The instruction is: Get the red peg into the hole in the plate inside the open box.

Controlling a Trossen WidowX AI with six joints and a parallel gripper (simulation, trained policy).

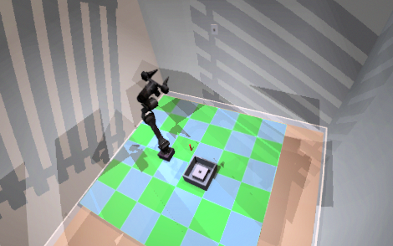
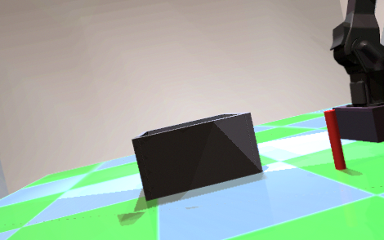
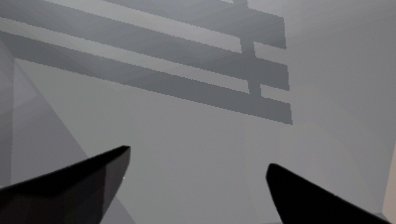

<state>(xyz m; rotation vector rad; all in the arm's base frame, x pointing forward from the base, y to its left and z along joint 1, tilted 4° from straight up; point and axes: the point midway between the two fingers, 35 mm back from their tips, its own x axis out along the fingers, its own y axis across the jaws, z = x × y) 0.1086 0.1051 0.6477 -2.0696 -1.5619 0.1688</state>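
Right now the red peg is 67 cm below my gripper tip, 9 cm to the right of it and 9 cm ahead of it. Round my gripper tip: pale plate 66 cm below, 29 cm to the right, 23 cm ahead; dark box 68 cm below, 29 cm to the right, 23 cm ahead.
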